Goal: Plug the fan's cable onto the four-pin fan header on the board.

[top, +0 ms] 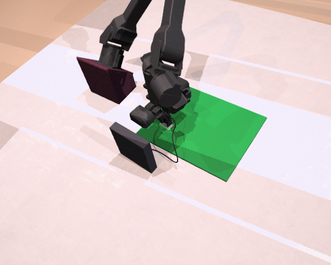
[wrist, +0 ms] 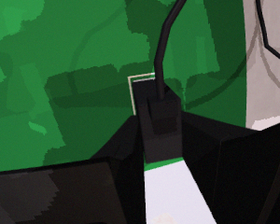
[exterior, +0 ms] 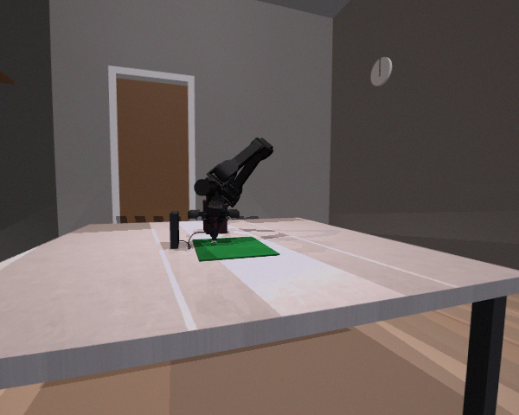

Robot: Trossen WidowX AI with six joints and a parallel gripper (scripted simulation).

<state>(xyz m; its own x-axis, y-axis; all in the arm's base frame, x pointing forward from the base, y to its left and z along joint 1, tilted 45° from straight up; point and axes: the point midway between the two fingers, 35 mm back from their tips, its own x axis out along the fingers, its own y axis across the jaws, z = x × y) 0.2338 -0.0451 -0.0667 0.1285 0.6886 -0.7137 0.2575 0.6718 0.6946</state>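
Right now the black plug is 10 mm ahead of my gripper tip and 10 mm above it. Round my gripper tip: green board (100 mm ahead, 40 mm below, 30 mm to the left); fan header (20 mm below); black fan (130 mm to the right, 40 mm above, 10 mm behind).
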